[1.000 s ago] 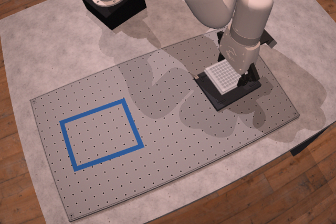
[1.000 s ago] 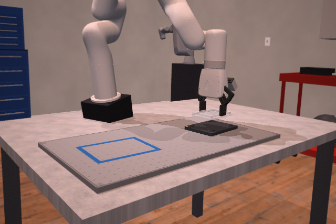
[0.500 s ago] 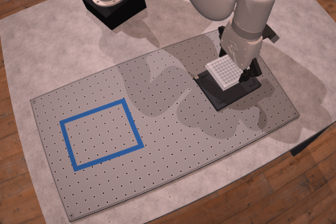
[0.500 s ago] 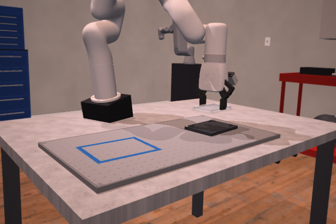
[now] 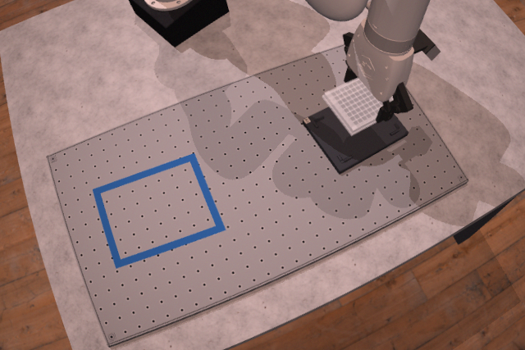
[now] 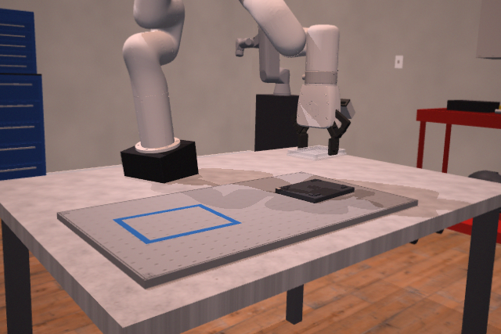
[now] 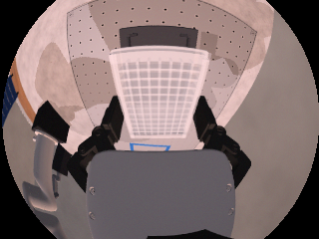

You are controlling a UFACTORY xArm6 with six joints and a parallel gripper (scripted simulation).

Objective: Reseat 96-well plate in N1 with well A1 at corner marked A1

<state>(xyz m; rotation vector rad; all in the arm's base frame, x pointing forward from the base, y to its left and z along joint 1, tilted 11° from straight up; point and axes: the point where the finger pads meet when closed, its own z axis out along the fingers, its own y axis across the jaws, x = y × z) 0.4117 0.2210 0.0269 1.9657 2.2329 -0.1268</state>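
My gripper is now 10 cm above the plate nest N1. The rest, counted from my hand: 96-well plate (1 cm below); then small A1 mark (10 cm below, 8 cm to the right, 4 cm behind).
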